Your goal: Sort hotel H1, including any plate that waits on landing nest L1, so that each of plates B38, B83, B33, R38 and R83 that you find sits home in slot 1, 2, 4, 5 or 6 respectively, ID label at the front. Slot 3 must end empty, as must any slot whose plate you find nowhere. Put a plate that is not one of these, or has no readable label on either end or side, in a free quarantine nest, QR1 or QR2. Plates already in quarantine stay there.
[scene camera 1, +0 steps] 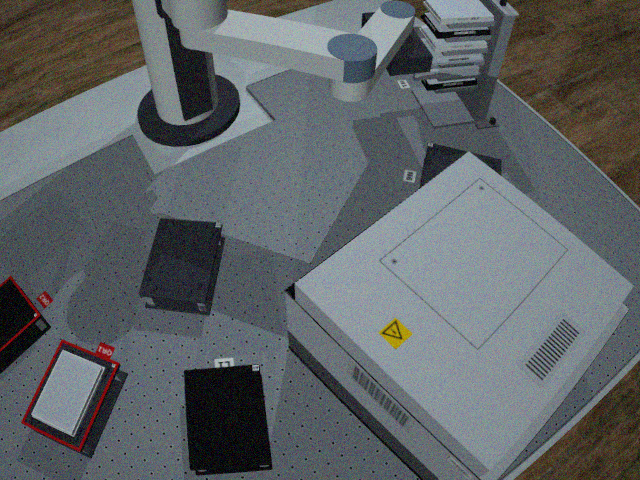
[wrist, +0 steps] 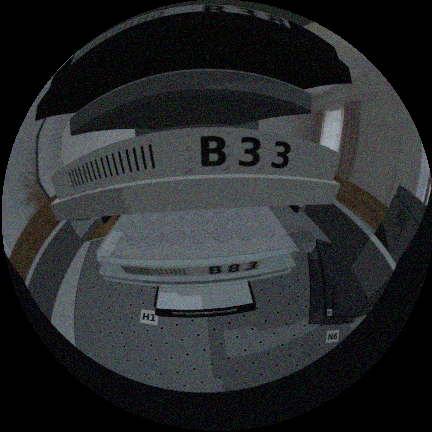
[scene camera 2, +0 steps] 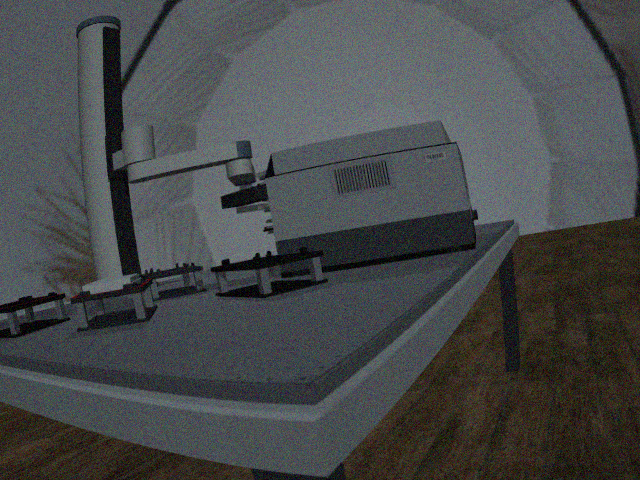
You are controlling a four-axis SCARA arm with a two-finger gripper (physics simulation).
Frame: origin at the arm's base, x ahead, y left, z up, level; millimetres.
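Seen in the pictures: gripper, between the fingertips: (scene camera 1: 460, 47); arm's base, origin of its link: (scene camera 1: 188, 110).
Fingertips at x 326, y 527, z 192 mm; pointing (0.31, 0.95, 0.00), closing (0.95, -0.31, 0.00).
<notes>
Pixels of each thing's middle, then the offset from my fingertips to it. "*": a spot on its surface instead.
- hotel H1, middle of its body: (wrist: 205, 174) (scene camera 1: 470, 50) 14 mm ahead, 20 mm left, 4 mm down
- plate B33, middle of its body: (wrist: 190, 145) (scene camera 1: 453, 36) 9 mm back, 22 mm right, 30 mm up
- Plate B83, middle of its body: (wrist: 194, 195) (scene camera 1: 450, 49) 9 mm back, 22 mm right, 5 mm down
- white-topped plate with a black base, middle of its body: (wrist: 201, 254) (scene camera 1: 445, 74) 9 mm back, 22 mm right, 76 mm down
- dark plate, middle of its body: (wrist: 188, 90) (scene camera 1: 456, 23) 9 mm back, 22 mm right, 66 mm up
- Landing nest L1, middle of its body: (scene camera 1: 226, 419) (scene camera 2: 265, 271) 388 mm ahead, 787 mm right, 149 mm down
- Nest QR1, a spot on its surface: (scene camera 1: 40, 429) * 265 mm ahead, 1071 mm right, 129 mm down
- white plate, middle of its body: (scene camera 2: 112, 283) (scene camera 1: 68, 391) 232 mm ahead, 999 mm right, 122 mm down
- QR2, a spot on its surface: (scene camera 1: 12, 315) * 38 mm ahead, 1053 mm right, 129 mm down
- big instrument, middle of its body: (scene camera 1: 460, 326) (scene camera 2: 384, 198) 479 mm ahead, 427 mm right, 57 mm down
- dark nest, middle of its body: (scene camera 1: 182, 263) (scene camera 2: 170, 280) 96 mm ahead, 718 mm right, 149 mm down
- H1 tag, middle of its body: (wrist: 148, 316) 118 mm back, 42 mm right, 179 mm down
My gripper (wrist: 197, 178) is open at hotel H1 (scene camera 1: 498, 64); its fingertips show at both sides just below plate B33 (wrist: 245, 152), with nothing held. B33's label faces the wrist camera. Plate B83 (wrist: 230, 270) sits lower, label forward. A white-topped plate with a black base (wrist: 202, 299) is at the bottom; its label is unreadable. A dark plate (wrist: 210, 42) is above, its label cut off by the view's edge. Landing nest L1 (scene camera 1: 227, 418) bears no plate. Nest QR1 (scene camera 1: 40, 429) holds a white plate (scene camera 1: 67, 392). The visible part of QR2 (scene camera 1: 12, 315) shows no plate.
The big instrument (scene camera 1: 465, 268) (scene camera 2: 367, 191) stands beside the hotel, partly hiding nest N6 (scene camera 1: 460, 160) (wrist: 332, 290). Another dark nest (scene camera 1: 180, 263) stands between the arm's column (scene camera 1: 180, 77) (scene camera 2: 98, 155) and L1. The H1 tag (wrist: 149, 317) lies at the hotel's foot.
</notes>
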